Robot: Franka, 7 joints.
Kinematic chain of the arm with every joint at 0, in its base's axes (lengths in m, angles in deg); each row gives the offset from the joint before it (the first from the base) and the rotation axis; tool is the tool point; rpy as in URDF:
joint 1: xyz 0 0 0.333 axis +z
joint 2: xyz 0 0 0 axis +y
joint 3: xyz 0 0 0.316 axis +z
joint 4: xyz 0.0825 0 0 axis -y
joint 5: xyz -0.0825 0 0.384 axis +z
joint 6: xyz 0 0 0 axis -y
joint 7: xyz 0.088 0 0 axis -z
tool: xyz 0 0 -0.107 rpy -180 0 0
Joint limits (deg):
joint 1: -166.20..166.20
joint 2: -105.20..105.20
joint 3: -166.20..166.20
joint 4: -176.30..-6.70
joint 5: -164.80..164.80
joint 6: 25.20..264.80
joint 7: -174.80..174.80
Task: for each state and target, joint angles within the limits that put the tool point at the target. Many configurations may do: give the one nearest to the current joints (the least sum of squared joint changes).
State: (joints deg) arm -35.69 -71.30 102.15 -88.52 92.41 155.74 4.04
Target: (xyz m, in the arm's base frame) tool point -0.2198 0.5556 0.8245
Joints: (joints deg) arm -13.17 -58.25 70.37 -72.29 91.11 166.18 4.04
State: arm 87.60 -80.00 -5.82 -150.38 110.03 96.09 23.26
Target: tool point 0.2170 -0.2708 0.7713
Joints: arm 83.88 -105.20 -36.33 -127.80 115.47 93.39 23.26
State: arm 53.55 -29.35 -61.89 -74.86 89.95 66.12 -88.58
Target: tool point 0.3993 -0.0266 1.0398
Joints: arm 53.62 -3.35 -64.19 -52.91 101.79 102.30 -88.58
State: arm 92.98 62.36 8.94 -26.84 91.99 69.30 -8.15
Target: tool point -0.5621 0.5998 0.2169
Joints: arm 122.78 81.61 14.04 -31.92 98.07 101.24 -8.15
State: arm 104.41 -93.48 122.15 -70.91 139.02 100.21 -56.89
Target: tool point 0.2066 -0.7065 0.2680
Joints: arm 136.21 -61.64 123.99 -83.38 131.21 76.75 -56.89
